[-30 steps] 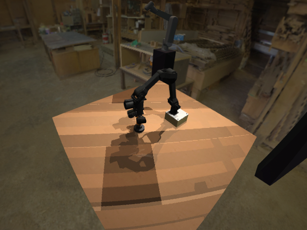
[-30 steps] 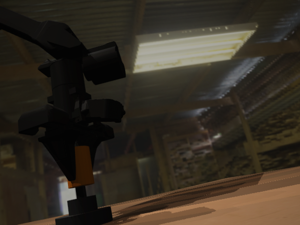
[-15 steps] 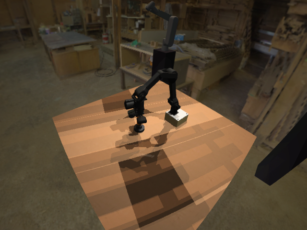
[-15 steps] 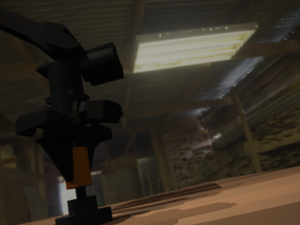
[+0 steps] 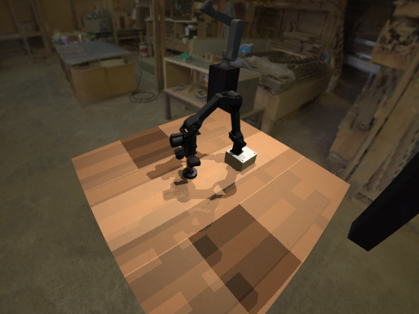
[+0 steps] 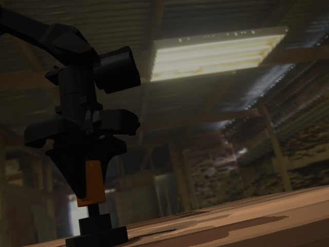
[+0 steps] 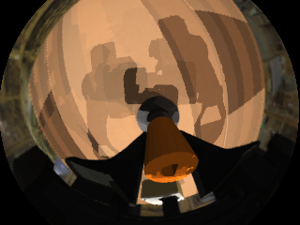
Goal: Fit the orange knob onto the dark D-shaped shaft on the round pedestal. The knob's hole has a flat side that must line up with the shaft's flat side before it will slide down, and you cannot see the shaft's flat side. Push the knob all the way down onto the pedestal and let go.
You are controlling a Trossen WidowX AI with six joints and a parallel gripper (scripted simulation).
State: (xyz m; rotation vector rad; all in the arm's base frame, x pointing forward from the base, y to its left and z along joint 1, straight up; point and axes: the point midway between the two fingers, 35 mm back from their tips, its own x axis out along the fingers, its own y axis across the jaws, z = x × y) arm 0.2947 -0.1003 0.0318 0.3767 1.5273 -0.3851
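Right now my gripper tip is 2 cm below the orange knob. The rest, counted from my gripper tip: pedestal: 4 cm below.
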